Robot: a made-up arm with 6 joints.
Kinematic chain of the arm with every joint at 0, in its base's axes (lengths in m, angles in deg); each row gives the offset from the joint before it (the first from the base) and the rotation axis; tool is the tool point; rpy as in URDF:
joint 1: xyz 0 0 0.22 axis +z
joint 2: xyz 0 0 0 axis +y
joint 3: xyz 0.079 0 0.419 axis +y
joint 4: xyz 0.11 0 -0.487 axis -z
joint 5: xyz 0 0 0 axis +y
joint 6: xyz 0.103 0 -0.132 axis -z
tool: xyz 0 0 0 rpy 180 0 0
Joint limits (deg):
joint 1: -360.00..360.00
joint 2: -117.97..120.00
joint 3: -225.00..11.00
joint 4: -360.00..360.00
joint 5: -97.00..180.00
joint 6: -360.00..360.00
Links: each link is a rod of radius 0.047 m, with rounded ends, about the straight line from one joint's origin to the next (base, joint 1, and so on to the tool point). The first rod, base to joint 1, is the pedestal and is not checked.
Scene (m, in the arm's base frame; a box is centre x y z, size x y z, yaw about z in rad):
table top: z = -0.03
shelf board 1: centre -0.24 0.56 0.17 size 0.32 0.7 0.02 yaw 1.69
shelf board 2: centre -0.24 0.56 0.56 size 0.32 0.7 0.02 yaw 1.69
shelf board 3: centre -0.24 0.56 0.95 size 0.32 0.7 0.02 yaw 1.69
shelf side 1: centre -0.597 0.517 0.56 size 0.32 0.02 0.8 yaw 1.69
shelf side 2: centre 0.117 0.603 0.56 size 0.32 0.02 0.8 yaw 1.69
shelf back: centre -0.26 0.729 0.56 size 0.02 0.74 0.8 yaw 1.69
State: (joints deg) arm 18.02 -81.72 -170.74 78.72 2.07 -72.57
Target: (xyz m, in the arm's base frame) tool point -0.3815 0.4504 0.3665
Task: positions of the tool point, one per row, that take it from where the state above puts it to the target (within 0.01 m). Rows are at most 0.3 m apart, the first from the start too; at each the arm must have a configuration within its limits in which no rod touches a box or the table.
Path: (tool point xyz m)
1: -0.8423 -0.5547 0.5747
2: -0.6808 -0.6481 0.7143
3: -0.4924 -0.6787 0.8334
4: -0.3025 -0.6428 0.9240
5: -0.1356 -0.5469 0.9804
6: -0.0115 -0.4068 0.9989
7: 0.0583 -0.2442 0.9781
8: 0.0307 0.0428 0.9389
9: -0.1008 0.2380 0.7981
10: -0.2578 0.2925 0.5914
11: -0.3537 0.2182 0.3665
12: -0.3777 0.3288 0.3776
13: -0.3815 0.4504 0.3664

